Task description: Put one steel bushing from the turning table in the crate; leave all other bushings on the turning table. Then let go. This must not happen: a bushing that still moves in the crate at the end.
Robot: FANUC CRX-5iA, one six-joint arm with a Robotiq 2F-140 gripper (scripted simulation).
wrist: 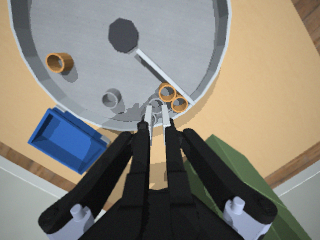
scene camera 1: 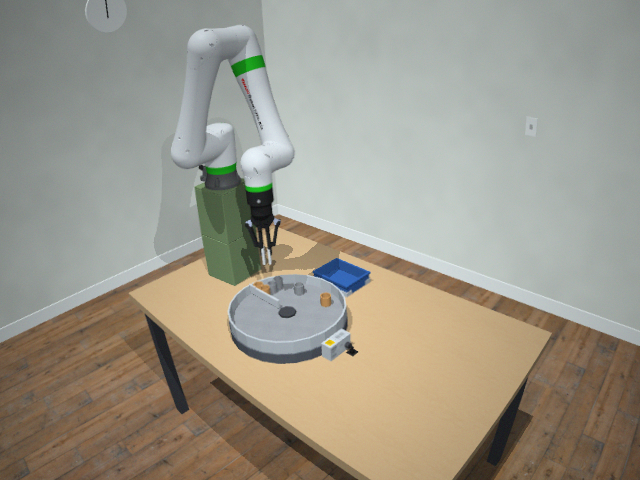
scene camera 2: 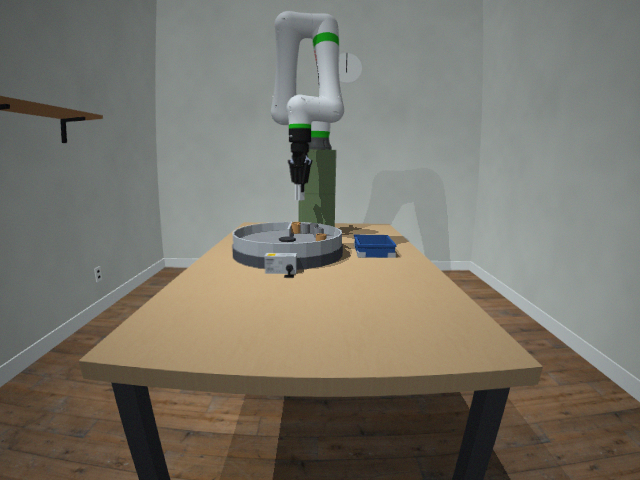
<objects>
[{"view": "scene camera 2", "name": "my gripper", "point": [299, 200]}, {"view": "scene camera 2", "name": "grey turning table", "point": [269, 236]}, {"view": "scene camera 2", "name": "blue crate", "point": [382, 246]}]
</objects>
